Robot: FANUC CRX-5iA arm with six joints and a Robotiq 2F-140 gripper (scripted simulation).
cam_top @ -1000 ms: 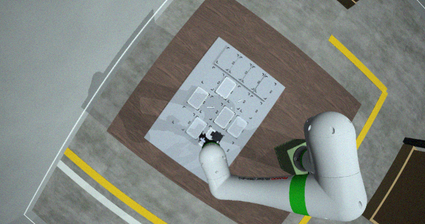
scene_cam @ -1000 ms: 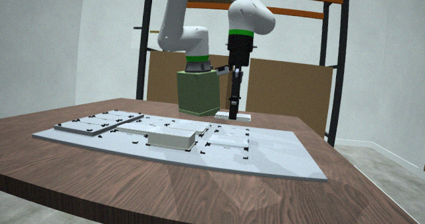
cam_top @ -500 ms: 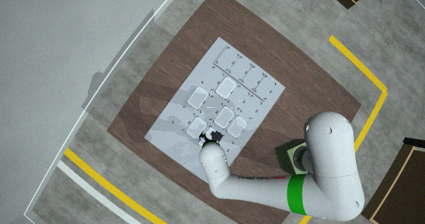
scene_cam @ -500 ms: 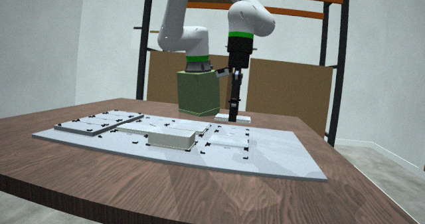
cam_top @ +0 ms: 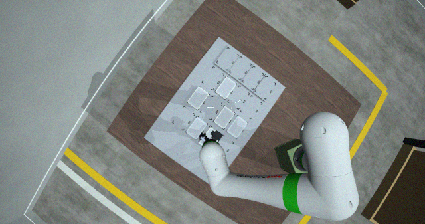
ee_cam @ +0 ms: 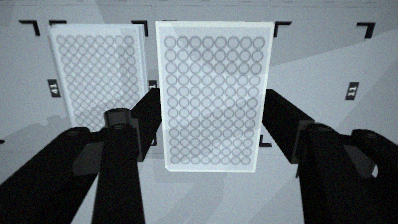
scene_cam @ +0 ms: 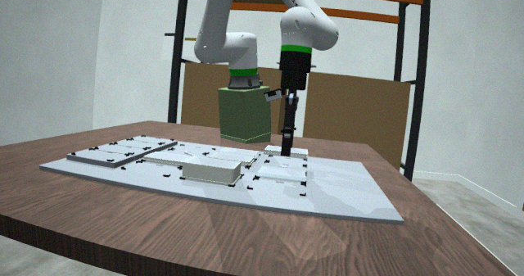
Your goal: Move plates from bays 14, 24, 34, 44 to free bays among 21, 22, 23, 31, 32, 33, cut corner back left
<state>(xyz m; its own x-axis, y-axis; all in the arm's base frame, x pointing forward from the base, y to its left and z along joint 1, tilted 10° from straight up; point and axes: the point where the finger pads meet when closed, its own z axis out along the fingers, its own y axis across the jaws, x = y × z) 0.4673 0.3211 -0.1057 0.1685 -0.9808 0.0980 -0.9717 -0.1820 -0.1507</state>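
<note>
The white scrap is 20 mm behind my hand, 10 mm to the right of it and 70 mm below it. From my hand the other things lie so: sealed deep-well block: 240 mm ahead, 130 mm to the right, 50 mm below; then sealed plate: 80 mm behind, 180 mm to the right, 60 mm below; then round thing: 40 mm ahead, 240 mm to the right, 70 mm below.
</note>
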